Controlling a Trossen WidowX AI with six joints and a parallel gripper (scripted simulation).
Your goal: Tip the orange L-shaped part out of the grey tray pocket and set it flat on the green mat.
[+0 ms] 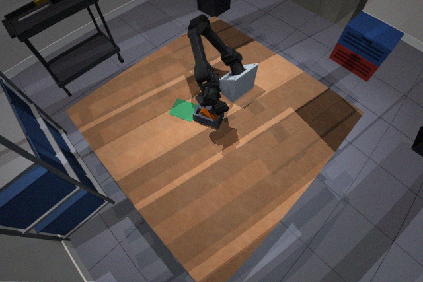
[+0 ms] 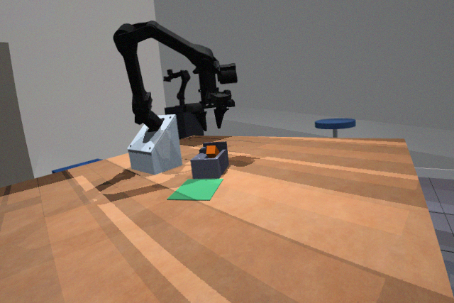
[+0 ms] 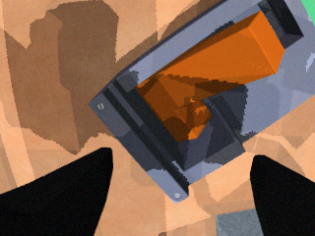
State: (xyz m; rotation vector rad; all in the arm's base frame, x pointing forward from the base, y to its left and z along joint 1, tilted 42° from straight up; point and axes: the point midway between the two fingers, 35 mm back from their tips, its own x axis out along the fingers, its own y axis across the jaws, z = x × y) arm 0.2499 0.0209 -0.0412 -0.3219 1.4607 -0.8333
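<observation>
The orange L-shaped part is 10 mm to the right of my gripper tip and 100 mm below it. From my gripper tip the other things lie so: green mat (60 mm ahead, 180 mm to the right, 160 mm below).
</observation>
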